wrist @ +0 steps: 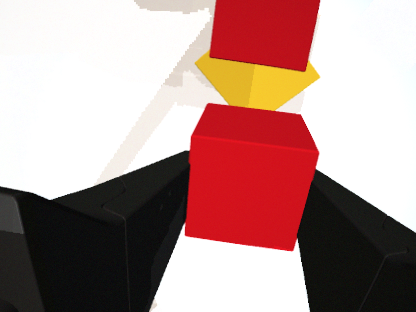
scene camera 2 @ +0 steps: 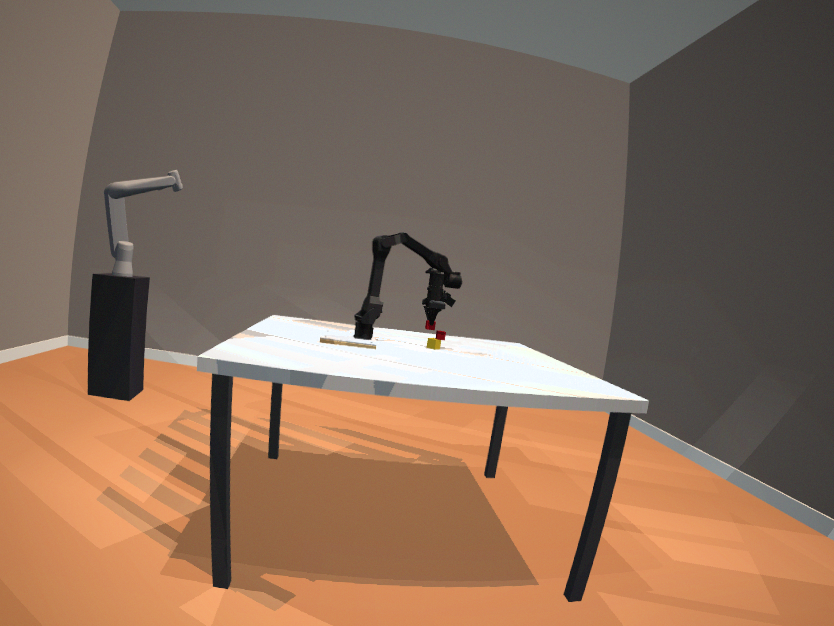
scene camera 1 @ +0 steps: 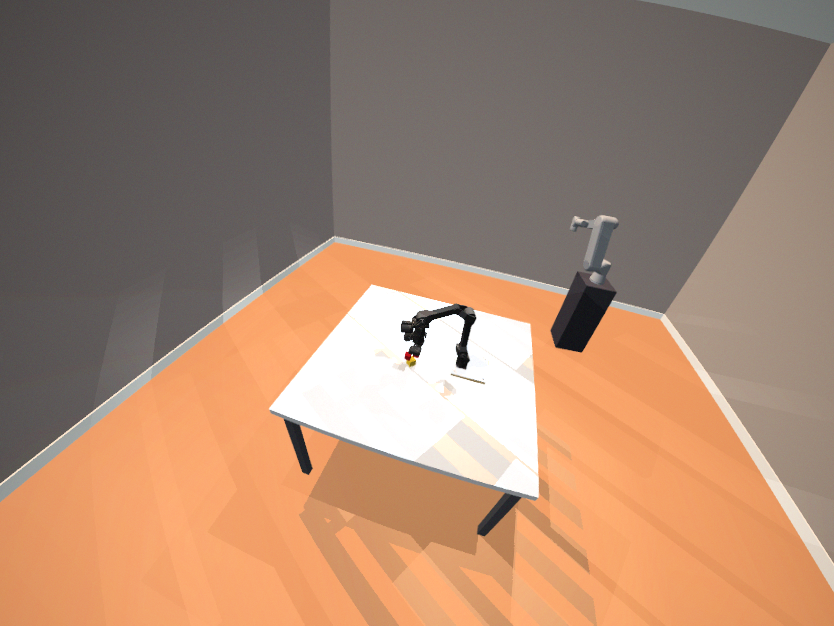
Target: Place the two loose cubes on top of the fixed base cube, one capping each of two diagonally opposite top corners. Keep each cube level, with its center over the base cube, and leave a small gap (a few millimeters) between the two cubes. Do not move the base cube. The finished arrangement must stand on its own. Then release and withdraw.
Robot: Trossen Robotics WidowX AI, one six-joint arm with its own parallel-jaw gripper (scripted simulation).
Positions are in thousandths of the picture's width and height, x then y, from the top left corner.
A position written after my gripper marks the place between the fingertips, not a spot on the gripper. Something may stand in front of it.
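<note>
Yellow base cube (wrist: 585, 274), seen. Red cube (wrist: 605, 546), carried by my gripper (wrist: 595, 553).
</note>
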